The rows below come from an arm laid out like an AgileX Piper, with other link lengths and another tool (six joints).
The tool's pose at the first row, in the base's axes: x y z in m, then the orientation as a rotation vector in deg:
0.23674, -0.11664, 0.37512, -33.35, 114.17, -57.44
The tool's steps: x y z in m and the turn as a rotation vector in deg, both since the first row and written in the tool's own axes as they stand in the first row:
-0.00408, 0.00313, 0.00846, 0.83, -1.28, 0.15
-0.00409, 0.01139, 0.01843, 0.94, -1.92, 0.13
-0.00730, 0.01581, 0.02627, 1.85, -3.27, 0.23
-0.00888, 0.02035, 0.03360, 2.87, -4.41, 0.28
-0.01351, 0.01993, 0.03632, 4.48, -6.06, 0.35
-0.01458, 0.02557, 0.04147, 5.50, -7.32, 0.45
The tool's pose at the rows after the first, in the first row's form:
0.24589, -0.11575, 0.37144, -33.25, 112.56, -57.52
0.25377, -0.11537, 0.36118, -33.46, 111.93, -57.33
0.26186, -0.11406, 0.35627, -33.38, 110.21, -57.47
0.26861, -0.11358, 0.35069, -33.21, 108.60, -57.83
0.27348, -0.11184, 0.35219, -32.90, 106.18, -58.46
0.27810, -0.11011, 0.34626, -32.72, 104.47, -58.70

